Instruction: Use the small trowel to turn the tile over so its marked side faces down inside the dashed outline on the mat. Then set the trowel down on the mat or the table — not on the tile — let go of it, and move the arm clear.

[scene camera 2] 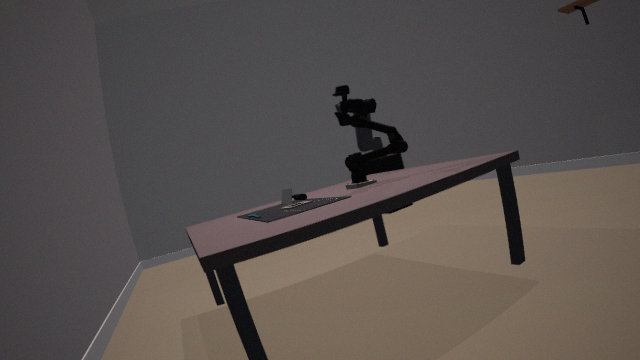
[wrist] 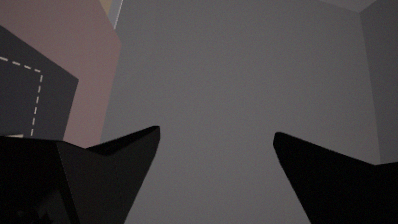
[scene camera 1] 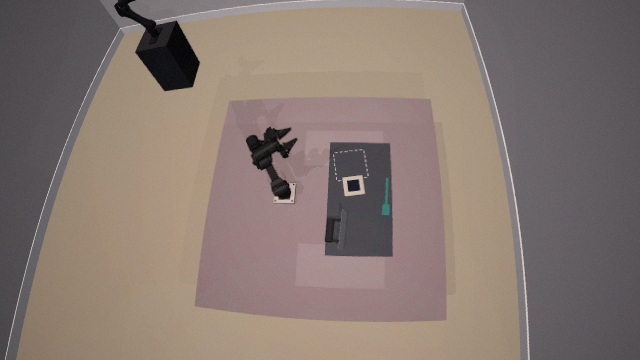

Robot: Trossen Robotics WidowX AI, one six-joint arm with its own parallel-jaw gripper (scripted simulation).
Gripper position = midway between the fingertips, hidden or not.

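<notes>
My gripper [wrist: 216, 135]: open, holding nothing. A dark mat [scene camera 1: 368, 233], [scene camera 2: 271, 213] is visible too.
</notes>
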